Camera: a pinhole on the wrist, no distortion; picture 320 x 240 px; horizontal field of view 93.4 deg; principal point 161.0 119.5 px. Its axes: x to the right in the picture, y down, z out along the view. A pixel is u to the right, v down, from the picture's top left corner.
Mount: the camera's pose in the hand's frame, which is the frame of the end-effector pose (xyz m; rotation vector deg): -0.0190 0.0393 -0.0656 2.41 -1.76 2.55
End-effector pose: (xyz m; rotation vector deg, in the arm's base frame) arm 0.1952 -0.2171 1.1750 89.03 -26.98 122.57
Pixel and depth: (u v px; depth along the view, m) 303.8 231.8 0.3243
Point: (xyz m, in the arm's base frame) 0.1946 -0.5544 1.5116
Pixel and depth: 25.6 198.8 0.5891
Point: 0.5977 -0.8304 0.7799
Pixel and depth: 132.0 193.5 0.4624
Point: 0.4194 -0.6506 1.1704
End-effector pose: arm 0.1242 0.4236 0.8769 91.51 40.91 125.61
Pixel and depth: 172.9 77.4 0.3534
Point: 0.3913 0.5413 0.9063
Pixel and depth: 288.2 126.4 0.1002
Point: 0.1411 0.4292 0.9595
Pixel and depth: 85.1 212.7 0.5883
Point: 0.7429 0.0423 0.9426
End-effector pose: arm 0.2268 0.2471 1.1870 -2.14 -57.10 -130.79
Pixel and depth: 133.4 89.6 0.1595
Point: 0.2476 0.3363 1.2382
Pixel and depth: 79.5 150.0 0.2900
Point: 0.3716 0.4566 1.3459
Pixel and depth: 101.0 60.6 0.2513
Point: 0.2432 0.4698 1.2334
